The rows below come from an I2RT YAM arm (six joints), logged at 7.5 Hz.
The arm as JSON. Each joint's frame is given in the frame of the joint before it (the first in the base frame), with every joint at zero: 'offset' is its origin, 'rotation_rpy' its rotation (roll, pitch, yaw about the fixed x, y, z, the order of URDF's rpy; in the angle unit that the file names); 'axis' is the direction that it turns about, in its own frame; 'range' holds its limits. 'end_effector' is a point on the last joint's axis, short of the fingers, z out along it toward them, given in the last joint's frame.
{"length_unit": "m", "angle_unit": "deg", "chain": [
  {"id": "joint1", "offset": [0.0, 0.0, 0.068], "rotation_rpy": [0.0, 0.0, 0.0], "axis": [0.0, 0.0, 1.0], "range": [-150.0, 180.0]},
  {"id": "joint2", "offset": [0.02, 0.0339, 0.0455], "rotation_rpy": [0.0, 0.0, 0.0], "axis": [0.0, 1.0, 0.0], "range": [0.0, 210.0]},
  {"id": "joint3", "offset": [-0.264, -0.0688, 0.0], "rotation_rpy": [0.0, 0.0, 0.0], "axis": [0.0, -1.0, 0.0], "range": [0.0, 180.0]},
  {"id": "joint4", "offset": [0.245, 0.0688, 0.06], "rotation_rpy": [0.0, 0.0, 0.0], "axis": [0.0, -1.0, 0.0], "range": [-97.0, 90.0]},
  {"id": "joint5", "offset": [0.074, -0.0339, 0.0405], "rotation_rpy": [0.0, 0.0, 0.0], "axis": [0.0, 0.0, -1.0], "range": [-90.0, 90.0]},
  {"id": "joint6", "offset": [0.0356, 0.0, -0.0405], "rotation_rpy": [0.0, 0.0, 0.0], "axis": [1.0, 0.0, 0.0], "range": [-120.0, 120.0]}
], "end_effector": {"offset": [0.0, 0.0, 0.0], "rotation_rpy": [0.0, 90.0, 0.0]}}
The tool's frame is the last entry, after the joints.
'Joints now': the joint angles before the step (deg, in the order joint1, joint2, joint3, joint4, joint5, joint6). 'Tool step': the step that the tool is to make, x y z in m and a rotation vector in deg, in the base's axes. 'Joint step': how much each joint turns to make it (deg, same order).
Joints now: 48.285 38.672 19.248 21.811 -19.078 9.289
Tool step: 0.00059 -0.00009 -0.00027 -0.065 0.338 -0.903
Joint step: 0.015 0.046 0.037 -0.207 0.925 0.182
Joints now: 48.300 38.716 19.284 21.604 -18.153 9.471
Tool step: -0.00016 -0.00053 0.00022 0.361 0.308 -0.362
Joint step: -0.003 -0.215 -0.080 0.078 0.377 0.479
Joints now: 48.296 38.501 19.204 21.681 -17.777 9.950
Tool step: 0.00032 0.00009 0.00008 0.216 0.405 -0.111
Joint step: -0.042 0.102 0.022 0.113 0.087 0.465
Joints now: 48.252 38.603 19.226 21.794 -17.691 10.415
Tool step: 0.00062 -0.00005 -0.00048 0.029 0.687 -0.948
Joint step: 0.033 0.068 0.023 -0.238 1.001 0.516
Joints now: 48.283 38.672 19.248 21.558 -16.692 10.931
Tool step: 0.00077 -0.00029 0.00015 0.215 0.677 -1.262
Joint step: 0.000 0.013 0.085 -0.189 1.284 0.627
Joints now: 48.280 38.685 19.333 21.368 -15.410 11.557
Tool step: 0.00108 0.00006 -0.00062 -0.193 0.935 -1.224
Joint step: -0.009 0.188 0.161 -0.598 1.232 0.551
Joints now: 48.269 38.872 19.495 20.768 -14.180 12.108
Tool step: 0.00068 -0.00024 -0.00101 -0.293 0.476 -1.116
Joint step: 0.003 0.038 -0.007 -0.457 1.122 0.142
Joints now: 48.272 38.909 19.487 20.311 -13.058 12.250
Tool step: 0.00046 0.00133 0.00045 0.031 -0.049 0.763
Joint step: 0.033 0.540 0.179 0.416 -0.730 -0.004
